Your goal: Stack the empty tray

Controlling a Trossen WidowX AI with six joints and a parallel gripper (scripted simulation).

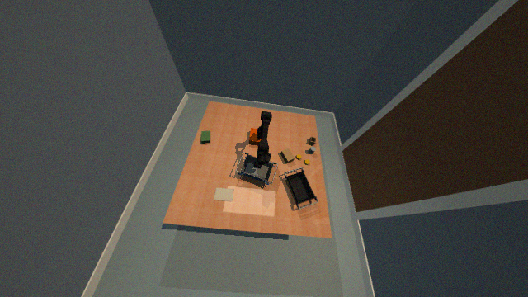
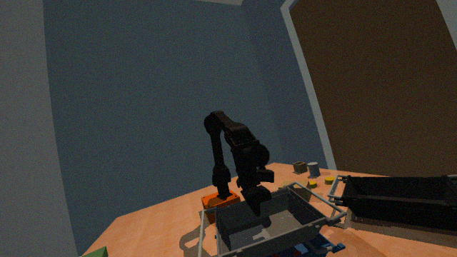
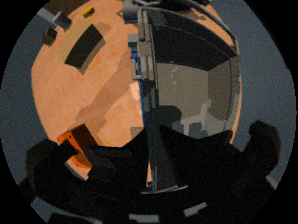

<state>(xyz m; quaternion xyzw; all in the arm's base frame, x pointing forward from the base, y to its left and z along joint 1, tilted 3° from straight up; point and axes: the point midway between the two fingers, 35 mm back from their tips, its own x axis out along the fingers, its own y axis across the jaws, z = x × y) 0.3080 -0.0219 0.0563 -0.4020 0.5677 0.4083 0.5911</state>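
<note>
Right now my gripper tip is 70 mm short of the grey tray, 20 mm to the left of it and 30 mm below it. Also, from my gripper tip: green block 300 mm behind, 530 mm to the right, 70 mm below; pale pad 260 mm ahead, 300 mm to the right, 90 mm below; grey cylinder 170 mm behind, 550 mm to the left, 60 mm below.
</note>
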